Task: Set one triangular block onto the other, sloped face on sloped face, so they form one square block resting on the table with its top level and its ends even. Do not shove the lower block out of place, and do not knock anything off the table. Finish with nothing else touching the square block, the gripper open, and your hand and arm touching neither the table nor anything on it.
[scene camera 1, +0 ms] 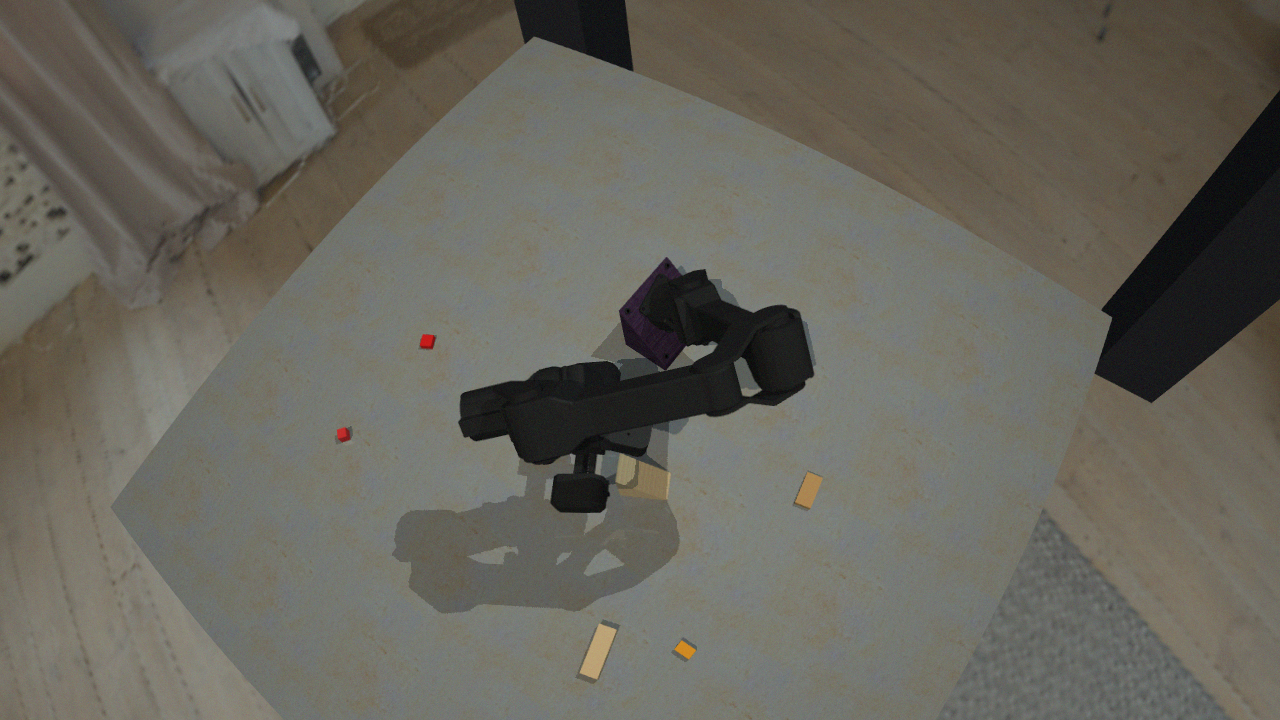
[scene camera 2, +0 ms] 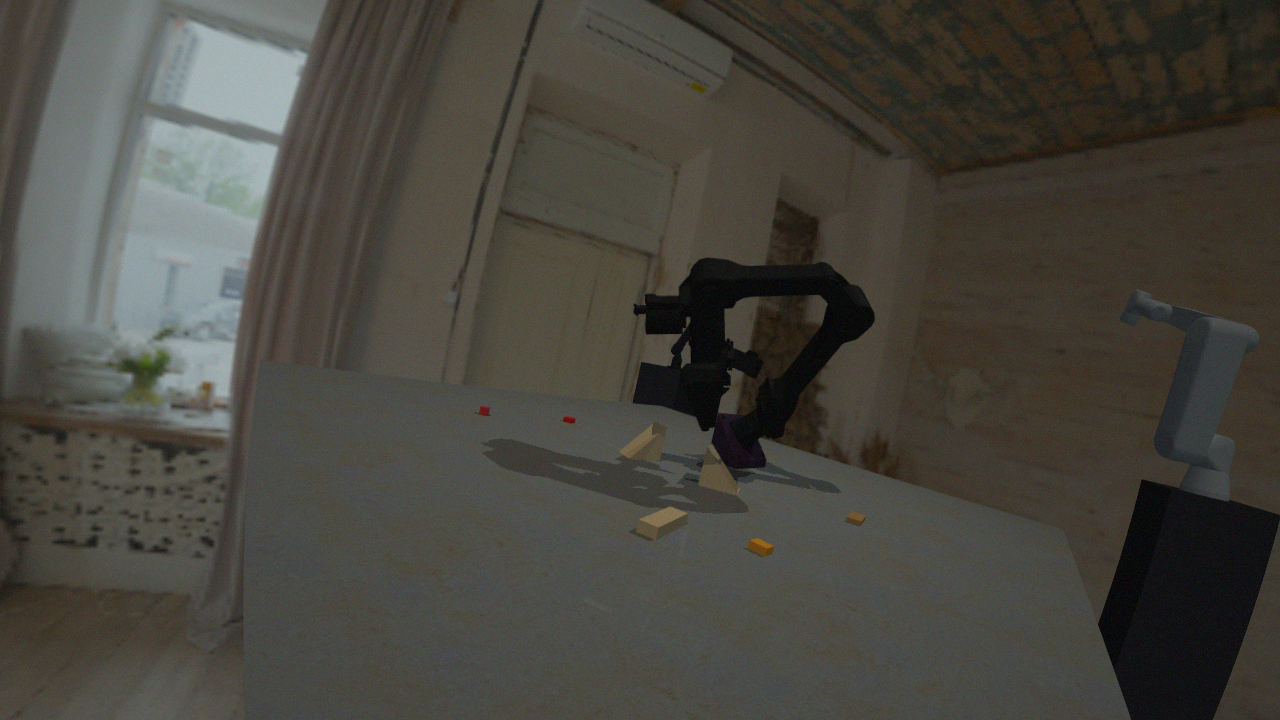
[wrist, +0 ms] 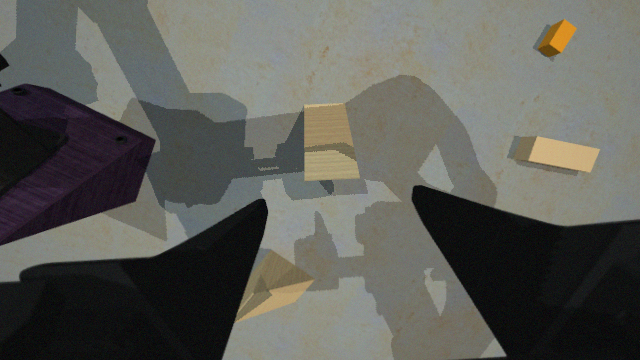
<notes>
My gripper [scene camera 1: 609,461] is open, with nothing in its grasp. Further things: a triangular block [scene camera 1: 634,478], a triangular block [scene camera 2: 647,446] and a small orange block [wrist: 557,37].
My gripper shows as well in scene camera 2 [scene camera 2: 708,429] and in the wrist view [wrist: 338,199].
</notes>
